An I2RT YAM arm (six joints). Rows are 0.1 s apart.
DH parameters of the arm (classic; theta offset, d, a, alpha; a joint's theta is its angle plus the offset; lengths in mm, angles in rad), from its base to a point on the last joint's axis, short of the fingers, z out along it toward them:
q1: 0 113.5 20 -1.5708
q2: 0 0 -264 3.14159
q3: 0.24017 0 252.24 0
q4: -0.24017 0 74 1.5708
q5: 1.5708 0 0 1.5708
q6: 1.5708 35.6 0 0
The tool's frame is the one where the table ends.
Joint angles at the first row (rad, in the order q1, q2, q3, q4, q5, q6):
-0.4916, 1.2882, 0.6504, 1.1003, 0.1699, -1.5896
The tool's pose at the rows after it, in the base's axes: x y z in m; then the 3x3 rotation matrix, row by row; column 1 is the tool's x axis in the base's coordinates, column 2 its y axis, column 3 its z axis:
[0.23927 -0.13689 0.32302], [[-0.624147 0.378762 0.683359], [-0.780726 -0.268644 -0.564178], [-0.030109 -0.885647 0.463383]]
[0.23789 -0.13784 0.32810], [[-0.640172 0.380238 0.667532], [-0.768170 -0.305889 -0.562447], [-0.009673 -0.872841 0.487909]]
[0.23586 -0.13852 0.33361], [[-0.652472 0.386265 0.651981], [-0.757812 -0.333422 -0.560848], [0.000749 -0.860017 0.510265]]
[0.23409 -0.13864 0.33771], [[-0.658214 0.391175 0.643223], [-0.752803 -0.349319 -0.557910], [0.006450 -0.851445 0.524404]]
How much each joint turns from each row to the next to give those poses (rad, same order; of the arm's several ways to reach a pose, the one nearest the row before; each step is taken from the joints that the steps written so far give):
-0.0062, -0.0027, 0.0083, 0.0159, 0.0003, -0.0372
-0.0052, -0.0007, 0.0096, 0.0183, 0.0016, -0.0301
-0.0056, -0.0050, 0.0095, 0.0120, 0.0014, -0.0188
-0.0037, -0.0065, 0.0064, 0.0039, -0.0014, -0.0097

